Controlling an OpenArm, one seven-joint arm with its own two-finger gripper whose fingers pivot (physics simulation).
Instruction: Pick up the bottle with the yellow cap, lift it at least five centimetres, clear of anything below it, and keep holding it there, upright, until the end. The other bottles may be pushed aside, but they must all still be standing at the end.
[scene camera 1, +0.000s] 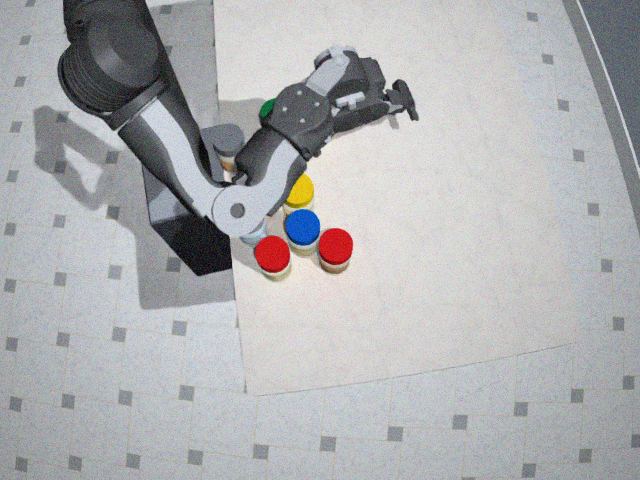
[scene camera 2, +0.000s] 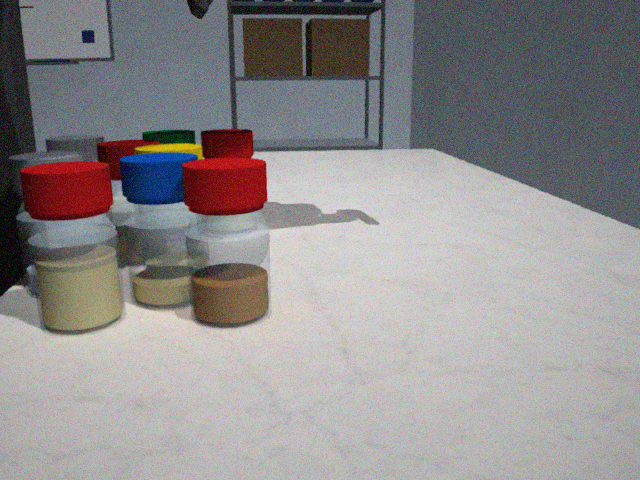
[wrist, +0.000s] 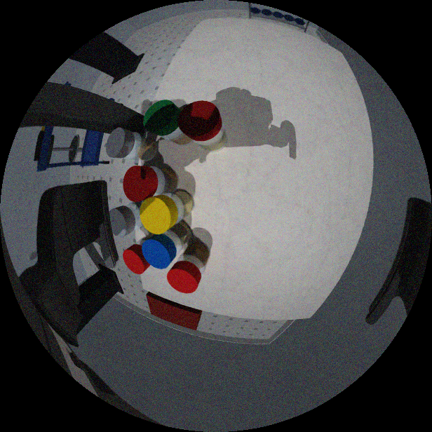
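Note:
The yellow-capped bottle (scene camera 1: 300, 191) (scene camera 2: 168, 149) (wrist: 158, 215) stands upright in a cluster, partly under the arm in scene camera 1 and mostly hidden behind the blue-capped bottle (scene camera 1: 302, 227) (scene camera 2: 157, 178) (wrist: 159, 251) in scene camera 2. A red-capped bottle (scene camera 2: 124, 157) (wrist: 140, 183) stands close on its other side, and a grey-capped bottle (scene camera 2: 46, 158) (wrist: 121, 221) stands nearby. My gripper (scene camera 1: 373, 124) (wrist: 227, 253) is open and empty. It hangs above the table, up and to the right of the yellow cap in scene camera 1, touching no bottle.
Two red-capped bottles (scene camera 1: 272, 254) (scene camera 1: 336, 245) stand beside the blue one. A green-capped bottle (scene camera 1: 266, 108) (scene camera 2: 168, 136) (wrist: 162, 117), another red-capped bottle (scene camera 2: 227, 143) (wrist: 200, 121) and a second grey-capped bottle (scene camera 1: 227, 138) (wrist: 120, 142) stand farther back. The forearm spans the cluster.

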